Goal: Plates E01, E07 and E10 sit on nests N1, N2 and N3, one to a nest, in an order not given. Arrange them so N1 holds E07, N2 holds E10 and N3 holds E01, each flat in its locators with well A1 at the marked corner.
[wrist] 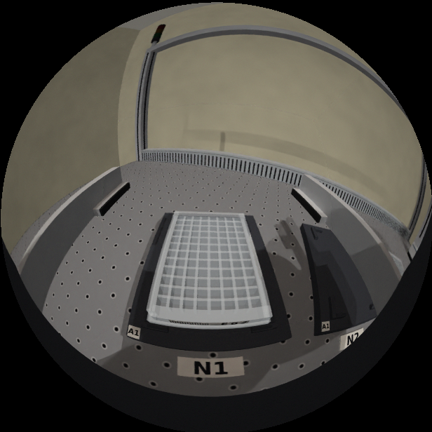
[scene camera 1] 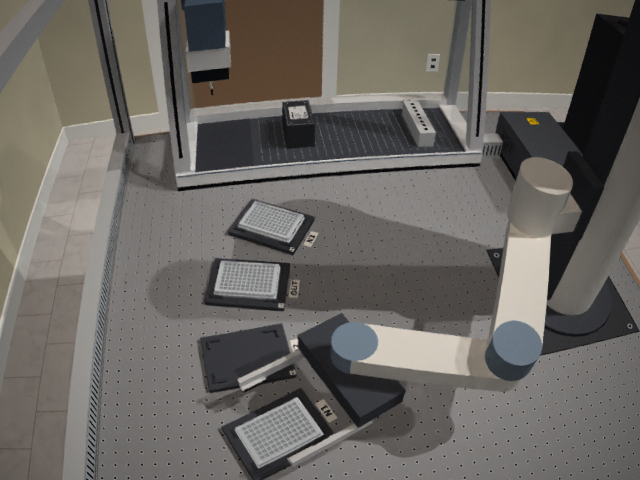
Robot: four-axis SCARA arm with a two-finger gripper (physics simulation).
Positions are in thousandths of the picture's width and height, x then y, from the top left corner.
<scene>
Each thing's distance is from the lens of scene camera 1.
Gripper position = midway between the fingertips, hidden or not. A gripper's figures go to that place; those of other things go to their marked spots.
gripper (scene camera 1: 412,880): 87 cm
white plate (scene camera 1: 421,461): 122 cm
</scene>
